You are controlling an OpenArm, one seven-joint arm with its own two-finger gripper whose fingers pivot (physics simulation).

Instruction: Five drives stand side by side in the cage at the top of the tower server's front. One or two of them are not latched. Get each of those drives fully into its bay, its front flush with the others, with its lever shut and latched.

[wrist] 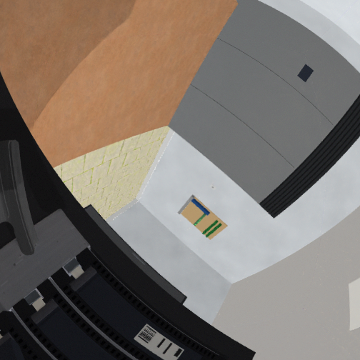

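Observation:
The black drive cage of the tower server [135,260] fills the lower left of the wrist view. Parts of dark drives show in it: one drive [112,302] with a white barcode label, a second drive [62,327] beside it, and a bit of a third at the lower left corner. Small metallic latch parts sit at their upper left ends. A grey block lies across those ends. I cannot tell which levers are latched or whether the fronts are flush. One dark grey finger of my gripper [19,200] shows at the left edge, over the grey block; the gripper is open. The other finger is hidden.
A large grey panelled box [245,100] with a black ribbed edge stands at the upper right. An orange-brown surface [130,75] lies at the upper left, with a pale yellow brick-patterned strip [110,170] below it. A tan board [202,217] with blue and green bars is near the middle.

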